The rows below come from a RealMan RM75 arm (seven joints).
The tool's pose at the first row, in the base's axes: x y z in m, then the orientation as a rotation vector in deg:
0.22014 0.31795 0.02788 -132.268 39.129 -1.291
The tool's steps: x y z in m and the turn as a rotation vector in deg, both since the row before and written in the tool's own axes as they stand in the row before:
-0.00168 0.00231 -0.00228 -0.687 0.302 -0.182
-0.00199 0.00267 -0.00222 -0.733 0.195 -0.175
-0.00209 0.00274 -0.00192 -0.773 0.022 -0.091
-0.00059 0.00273 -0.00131 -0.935 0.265 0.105
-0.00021 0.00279 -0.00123 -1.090 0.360 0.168
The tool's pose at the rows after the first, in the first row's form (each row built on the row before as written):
0.21715 0.31591 0.02837 -133.029 39.180 -1.494
0.21374 0.31384 0.02867 -133.817 39.191 -1.554
0.21027 0.31196 0.02875 -134.591 39.220 -1.360
0.20823 0.30973 0.02816 -135.485 39.624 -1.310
0.20649 0.30732 0.02746 -136.518 40.174 -1.292

